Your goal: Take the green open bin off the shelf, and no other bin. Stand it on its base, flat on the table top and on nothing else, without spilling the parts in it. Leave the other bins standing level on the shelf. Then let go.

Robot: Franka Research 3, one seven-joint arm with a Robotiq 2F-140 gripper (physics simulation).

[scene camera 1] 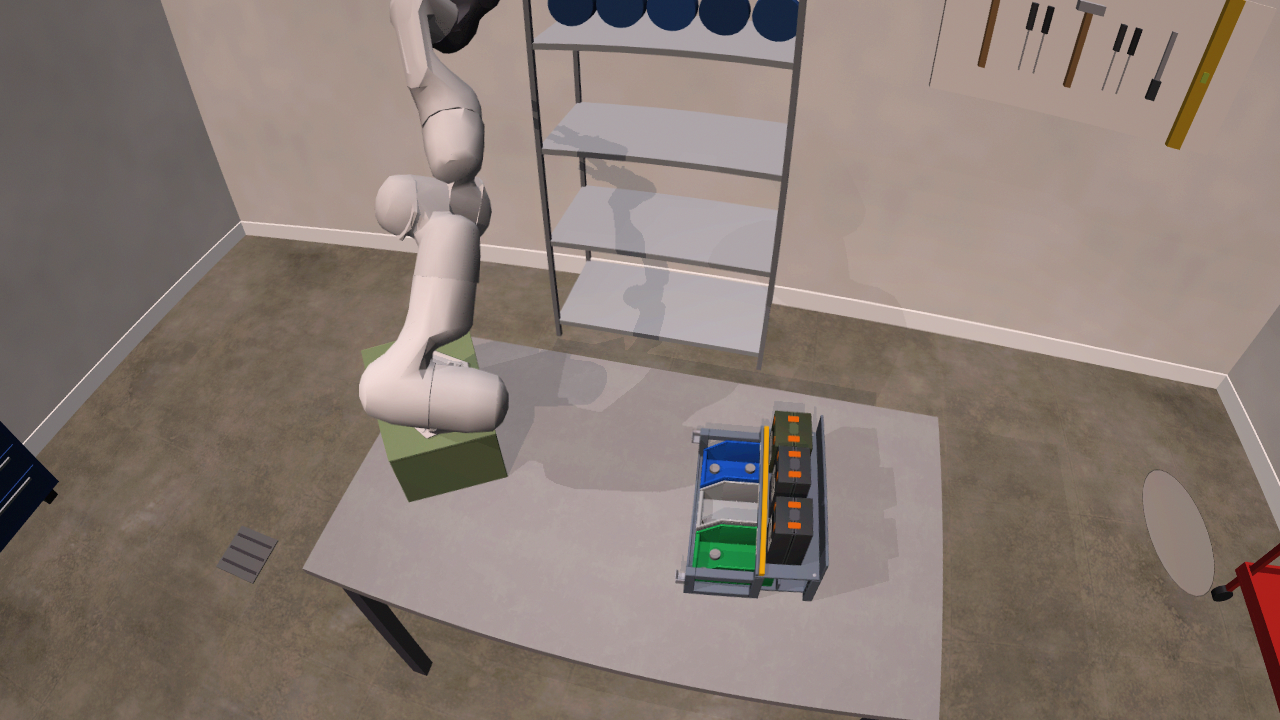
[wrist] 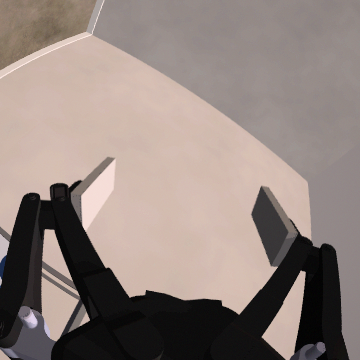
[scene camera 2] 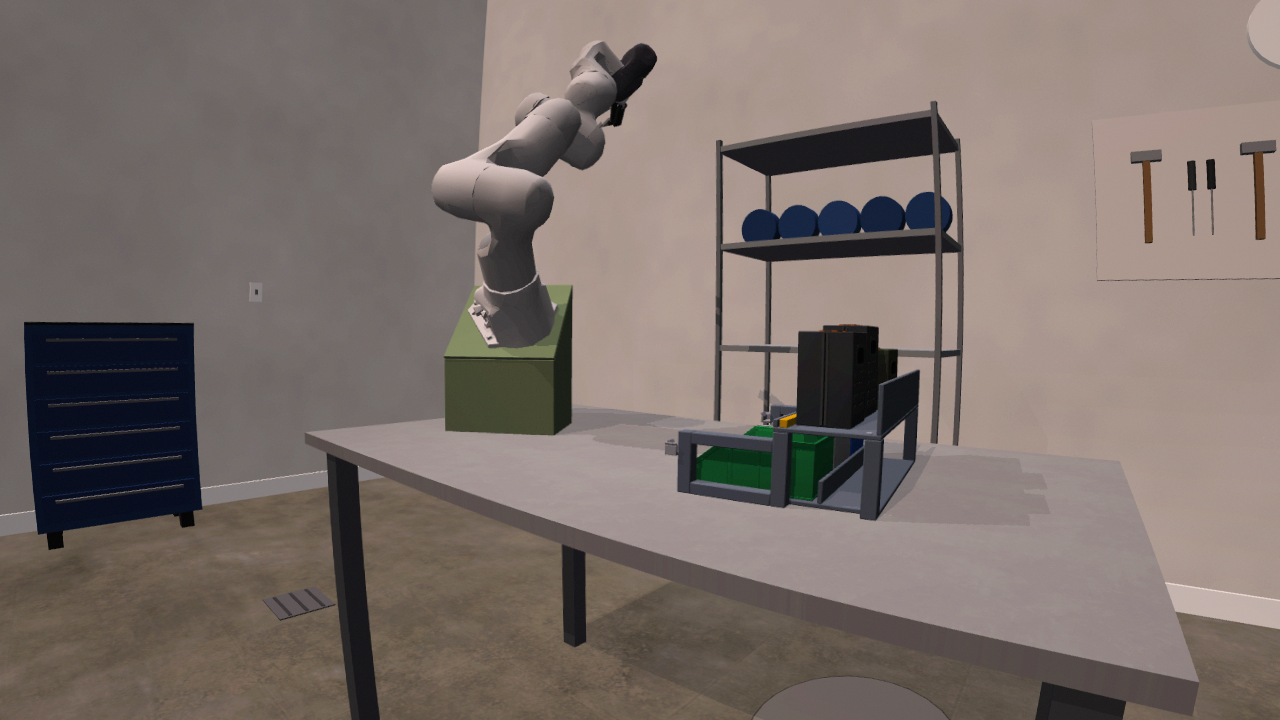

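Note:
The green open bin [scene camera 1: 735, 548] [scene camera 2: 810, 465] stands in the near end of the small grey shelf [scene camera 1: 721, 589] [scene camera 2: 780, 470] on the table, with a round grey part showing in it. A white bin [scene camera 1: 729, 505] stands beside it, and a blue bin [scene camera 1: 732, 458] with two round parts showing stands beyond the white one. All three sit in the lower level, partly hidden by the upper level. My gripper [wrist: 186, 187] is open and empty, its two pads wide apart. It is high above the table, far from the bins, with the wall in front of it in the wrist view.
Dark cases [scene camera 1: 791, 532] [scene camera 2: 827, 376] with orange latches stand on the shelf's upper level, behind a yellow bar [scene camera 1: 764, 501]. A grey back panel [scene camera 2: 898, 402] rises behind them. The arm's green pedestal [scene camera 1: 447, 465] [scene camera 2: 501, 394] stands at the table's left end. A tall rack [scene camera 2: 937, 286] stands beyond the table [scene camera 1: 572, 573].

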